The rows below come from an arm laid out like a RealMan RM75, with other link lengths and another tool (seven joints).
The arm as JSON. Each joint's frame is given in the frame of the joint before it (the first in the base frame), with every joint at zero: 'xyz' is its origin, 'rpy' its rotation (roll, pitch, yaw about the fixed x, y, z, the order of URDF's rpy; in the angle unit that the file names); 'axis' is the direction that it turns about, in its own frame. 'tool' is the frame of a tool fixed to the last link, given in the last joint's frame.
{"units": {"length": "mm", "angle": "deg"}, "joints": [
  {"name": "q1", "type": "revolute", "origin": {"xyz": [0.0, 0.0, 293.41], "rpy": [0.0, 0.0, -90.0]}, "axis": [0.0, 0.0, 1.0]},
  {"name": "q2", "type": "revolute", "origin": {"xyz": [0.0, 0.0, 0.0], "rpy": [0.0, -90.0, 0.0]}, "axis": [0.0, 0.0, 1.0]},
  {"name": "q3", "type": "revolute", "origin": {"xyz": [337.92, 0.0, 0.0], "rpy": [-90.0, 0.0, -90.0]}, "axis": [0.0, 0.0, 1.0]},
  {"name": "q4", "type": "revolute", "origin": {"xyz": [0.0, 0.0, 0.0], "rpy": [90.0, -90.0, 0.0]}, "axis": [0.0, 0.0, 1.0]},
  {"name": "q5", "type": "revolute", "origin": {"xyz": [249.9, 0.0, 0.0], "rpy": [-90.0, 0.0, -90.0]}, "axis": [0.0, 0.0, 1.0]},
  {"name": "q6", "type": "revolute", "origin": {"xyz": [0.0, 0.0, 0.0], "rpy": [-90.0, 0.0, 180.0]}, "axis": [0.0, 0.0, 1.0]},
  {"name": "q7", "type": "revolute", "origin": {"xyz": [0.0, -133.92, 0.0], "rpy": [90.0, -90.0, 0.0]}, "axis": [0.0, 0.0, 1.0]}
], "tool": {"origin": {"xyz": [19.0, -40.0, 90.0], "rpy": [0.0, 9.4, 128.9]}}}
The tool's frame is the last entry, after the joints.
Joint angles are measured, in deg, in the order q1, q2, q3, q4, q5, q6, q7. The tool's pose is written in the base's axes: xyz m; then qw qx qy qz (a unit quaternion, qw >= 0). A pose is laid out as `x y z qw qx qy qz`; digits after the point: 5 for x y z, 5 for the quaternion.
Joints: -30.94, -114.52, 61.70, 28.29, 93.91, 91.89, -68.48
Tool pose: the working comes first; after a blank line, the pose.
Where each joint sits with the arm in this pose, in the base's axes (m; each line is computed from the numbers above, not from the rounded line before):
q1: 0.0000 0.0000 0.2934
q2: 0.0000 0.0000 0.2934
q3: -0.2637 0.1581 0.1532
q4: -0.2637 0.1581 0.1532
q5: -0.4018 0.3624 0.1129
q6: -0.4018 0.3624 0.1129
q7: -0.3306 0.3832 0.0014
the tool: -0.2456 0.3870 -0.0517

-0.24560 0.38699 -0.05170 0.17689 0.18922 0.95360 0.15345
